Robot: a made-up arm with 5 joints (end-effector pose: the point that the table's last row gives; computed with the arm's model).
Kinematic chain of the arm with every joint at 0, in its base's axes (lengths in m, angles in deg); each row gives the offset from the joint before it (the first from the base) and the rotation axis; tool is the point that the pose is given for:
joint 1: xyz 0 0 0.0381 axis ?
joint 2: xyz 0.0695 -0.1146 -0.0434 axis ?
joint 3: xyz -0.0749 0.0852 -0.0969 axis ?
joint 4: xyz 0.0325 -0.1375 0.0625 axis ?
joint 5: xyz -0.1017 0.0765 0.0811 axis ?
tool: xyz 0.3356 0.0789 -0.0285
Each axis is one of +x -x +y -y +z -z.
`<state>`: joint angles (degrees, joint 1 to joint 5).
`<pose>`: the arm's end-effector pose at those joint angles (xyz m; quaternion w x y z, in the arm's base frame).
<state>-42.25 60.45 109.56 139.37 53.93</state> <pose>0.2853 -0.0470 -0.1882 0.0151 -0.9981 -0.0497 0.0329</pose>
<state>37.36 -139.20 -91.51 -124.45 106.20</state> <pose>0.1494 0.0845 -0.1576 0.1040 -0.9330 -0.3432 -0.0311</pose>
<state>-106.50 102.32 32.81 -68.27 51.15</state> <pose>0.0195 -0.1350 -0.1351 0.1566 0.7194 0.0729 -0.6727</pose>
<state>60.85 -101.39 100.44 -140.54 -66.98</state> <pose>-0.0047 -0.3145 -0.4454 0.0129 0.5597 0.2528 -0.7891</pose>
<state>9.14 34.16 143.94 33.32 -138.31</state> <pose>-0.2060 0.1820 -0.1249 0.6244 0.1598 -0.2345 0.7277</pose>
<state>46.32 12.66 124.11 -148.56 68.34</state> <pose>-0.2259 -0.3387 -0.1278 0.4868 0.3597 0.1922 -0.7725</pose>
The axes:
joint 1: +y
joint 2: -z
joint 3: -y
joint 4: +z
joint 5: -x

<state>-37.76 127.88 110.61 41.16 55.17</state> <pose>0.2707 -0.0771 0.2130 0.0245 -0.7438 0.1093 -0.6589</pose>
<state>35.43 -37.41 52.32 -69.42 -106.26</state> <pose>0.1744 -0.3910 0.0981 0.3316 0.8786 -0.2674 -0.2159</pose>
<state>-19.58 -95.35 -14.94 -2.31 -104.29</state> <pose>0.0194 0.1264 0.0552 0.5942 0.4081 0.5272 0.4499</pose>
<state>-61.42 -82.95 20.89 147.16 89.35</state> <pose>0.1312 -0.3843 -0.0306 0.6885 0.0755 0.4466 -0.5664</pose>
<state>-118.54 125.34 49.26 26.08 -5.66</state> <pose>-0.1859 -0.1809 0.2309 0.1930 0.3990 -0.5926 -0.6726</pose>
